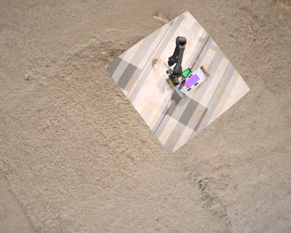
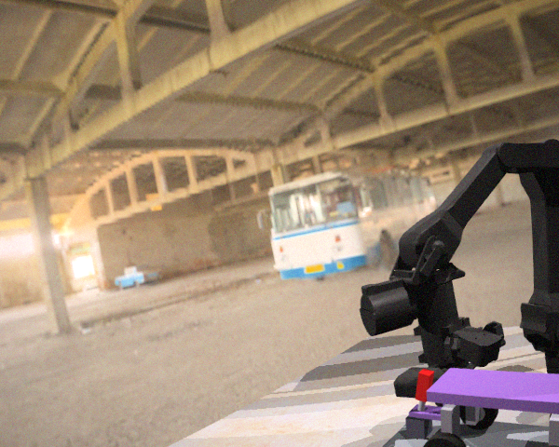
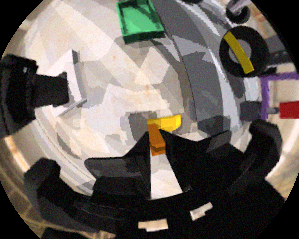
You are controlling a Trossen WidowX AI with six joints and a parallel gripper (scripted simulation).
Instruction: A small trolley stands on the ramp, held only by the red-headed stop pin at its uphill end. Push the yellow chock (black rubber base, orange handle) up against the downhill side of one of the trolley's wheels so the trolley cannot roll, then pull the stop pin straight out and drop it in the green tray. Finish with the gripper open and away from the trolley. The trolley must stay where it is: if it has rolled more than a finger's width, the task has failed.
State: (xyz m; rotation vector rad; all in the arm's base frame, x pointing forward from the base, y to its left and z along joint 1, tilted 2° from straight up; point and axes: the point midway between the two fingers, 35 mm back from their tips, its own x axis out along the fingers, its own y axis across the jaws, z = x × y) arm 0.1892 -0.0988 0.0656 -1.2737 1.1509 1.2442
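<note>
My gripper tip is now 130 mm short of the red-headed stop pin, 90 mm below it and 50 mm to the right of it. Also, from my gripper tip: yellow chock 20 mm ahead, 10 mm below; then purple-decked trolley 160 mm to the left, 120 mm ahead, 70 mm above; then grey ramp 170 mm to the left, 120 mm ahead.
</note>
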